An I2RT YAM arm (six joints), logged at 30 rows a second.
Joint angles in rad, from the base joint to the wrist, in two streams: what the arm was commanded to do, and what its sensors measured. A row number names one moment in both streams.
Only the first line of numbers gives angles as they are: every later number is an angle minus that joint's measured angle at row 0.
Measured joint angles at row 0:
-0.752 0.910 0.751 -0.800 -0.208 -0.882
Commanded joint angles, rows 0 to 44:
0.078 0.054 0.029 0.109 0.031 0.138
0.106 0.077 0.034 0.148 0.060 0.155
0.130 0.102 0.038 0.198 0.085 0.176
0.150 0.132 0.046 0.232 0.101 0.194
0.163 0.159 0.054 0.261 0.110 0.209
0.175 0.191 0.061 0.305 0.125 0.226
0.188 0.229 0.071 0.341 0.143 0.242
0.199 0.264 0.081 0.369 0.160 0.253
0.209 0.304 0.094 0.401 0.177 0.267
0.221 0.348 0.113 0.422 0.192 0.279
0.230 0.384 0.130 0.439 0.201 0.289
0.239 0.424 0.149 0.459 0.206 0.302
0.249 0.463 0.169 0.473 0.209 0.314
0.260 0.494 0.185 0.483 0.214 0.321
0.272 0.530 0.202 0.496 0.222 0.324
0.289 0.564 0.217 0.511 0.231 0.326
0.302 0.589 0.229 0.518 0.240 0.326
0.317 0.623 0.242 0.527 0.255 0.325
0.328 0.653 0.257 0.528 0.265 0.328
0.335 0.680 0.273 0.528 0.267 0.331
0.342 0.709 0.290 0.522 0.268 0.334
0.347 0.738 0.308 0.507 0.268 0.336
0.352 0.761 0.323 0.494 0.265 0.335
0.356 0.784 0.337 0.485 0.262 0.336
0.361 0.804 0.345 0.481 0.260 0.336
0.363 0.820 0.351 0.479 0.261 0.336
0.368 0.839 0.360 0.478 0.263 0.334
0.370 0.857 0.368 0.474 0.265 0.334
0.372 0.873 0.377 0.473 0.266 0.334
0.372 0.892 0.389 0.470 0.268 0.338
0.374 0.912 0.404 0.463 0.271 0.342
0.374 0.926 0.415 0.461 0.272 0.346
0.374 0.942 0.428 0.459 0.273 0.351
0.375 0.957 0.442 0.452 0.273 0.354
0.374 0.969 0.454 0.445 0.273 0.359
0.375 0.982 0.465 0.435 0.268 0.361
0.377 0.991 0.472 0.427 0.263 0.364
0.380 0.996 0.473 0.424 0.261 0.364
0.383 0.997 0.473 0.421 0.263 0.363
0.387 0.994 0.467 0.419 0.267 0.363
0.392 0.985 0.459 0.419 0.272 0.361
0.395 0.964 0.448 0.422 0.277 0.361
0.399 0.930 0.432 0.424 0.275 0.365
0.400 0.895 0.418 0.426 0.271 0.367
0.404 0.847 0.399 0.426 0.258 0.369
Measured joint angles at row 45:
0.391 0.953 0.430 0.457 0.270 0.354
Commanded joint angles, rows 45 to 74:
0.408 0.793 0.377 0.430 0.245 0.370
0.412 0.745 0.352 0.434 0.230 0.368
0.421 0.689 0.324 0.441 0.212 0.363
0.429 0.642 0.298 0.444 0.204 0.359
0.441 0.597 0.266 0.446 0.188 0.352
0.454 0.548 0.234 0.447 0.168 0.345
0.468 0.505 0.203 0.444 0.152 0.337
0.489 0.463 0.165 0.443 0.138 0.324
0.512 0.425 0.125 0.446 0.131 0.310
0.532 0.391 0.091 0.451 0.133 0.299
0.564 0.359 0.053 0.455 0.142 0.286
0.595 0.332 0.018 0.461 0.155 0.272
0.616 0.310 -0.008 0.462 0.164 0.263
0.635 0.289 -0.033 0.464 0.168 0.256
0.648 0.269 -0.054 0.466 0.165 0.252
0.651 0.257 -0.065 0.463 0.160 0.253
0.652 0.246 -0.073 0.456 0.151 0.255
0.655 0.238 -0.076 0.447 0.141 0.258
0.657 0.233 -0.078 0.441 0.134 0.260
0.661 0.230 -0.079 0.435 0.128 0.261
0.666 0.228 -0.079 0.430 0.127 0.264
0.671 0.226 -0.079 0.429 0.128 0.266
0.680 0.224 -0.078 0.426 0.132 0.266
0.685 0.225 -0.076 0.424 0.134 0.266
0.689 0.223 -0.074 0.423 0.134 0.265
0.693 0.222 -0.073 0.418 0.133 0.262
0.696 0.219 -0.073 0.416 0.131 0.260
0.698 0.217 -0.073 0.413 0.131 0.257
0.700 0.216 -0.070 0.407 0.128 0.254
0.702 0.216 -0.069 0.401 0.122 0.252
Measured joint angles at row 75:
0.693 0.236 -0.079 0.437 0.149 0.273
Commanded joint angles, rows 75 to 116:
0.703 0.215 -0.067 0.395 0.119 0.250
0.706 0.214 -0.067 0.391 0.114 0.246
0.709 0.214 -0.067 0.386 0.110 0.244
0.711 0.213 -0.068 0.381 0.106 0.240
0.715 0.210 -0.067 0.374 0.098 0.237
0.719 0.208 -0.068 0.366 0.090 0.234
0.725 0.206 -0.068 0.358 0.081 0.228
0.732 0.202 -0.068 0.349 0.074 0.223
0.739 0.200 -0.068 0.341 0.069 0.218
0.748 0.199 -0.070 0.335 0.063 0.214
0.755 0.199 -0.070 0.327 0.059 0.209
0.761 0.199 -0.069 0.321 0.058 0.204
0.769 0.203 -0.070 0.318 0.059 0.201
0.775 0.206 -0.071 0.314 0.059 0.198
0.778 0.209 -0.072 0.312 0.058 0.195
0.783 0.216 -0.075 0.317 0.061 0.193
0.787 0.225 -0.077 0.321 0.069 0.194
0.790 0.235 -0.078 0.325 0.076 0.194
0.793 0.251 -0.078 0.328 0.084 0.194
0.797 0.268 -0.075 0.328 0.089 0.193
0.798 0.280 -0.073 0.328 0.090 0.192
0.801 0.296 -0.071 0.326 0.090 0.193
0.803 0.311 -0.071 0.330 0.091 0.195
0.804 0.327 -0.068 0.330 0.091 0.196
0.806 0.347 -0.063 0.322 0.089 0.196
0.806 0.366 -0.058 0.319 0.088 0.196
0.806 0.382 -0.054 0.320 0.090 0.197
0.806 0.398 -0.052 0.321 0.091 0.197
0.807 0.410 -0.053 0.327 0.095 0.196
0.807 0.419 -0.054 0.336 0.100 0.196
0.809 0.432 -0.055 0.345 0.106 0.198
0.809 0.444 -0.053 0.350 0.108 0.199
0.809 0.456 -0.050 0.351 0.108 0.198
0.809 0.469 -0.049 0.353 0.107 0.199
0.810 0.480 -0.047 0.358 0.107 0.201
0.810 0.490 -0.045 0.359 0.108 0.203
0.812 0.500 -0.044 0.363 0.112 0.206
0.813 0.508 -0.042 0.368 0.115 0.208
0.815 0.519 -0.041 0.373 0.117 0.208
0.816 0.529 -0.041 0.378 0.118 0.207
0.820 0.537 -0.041 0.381 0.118 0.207
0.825 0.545 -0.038 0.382 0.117 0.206
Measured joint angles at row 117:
0.811 0.525 -0.062 0.374 0.118 0.212
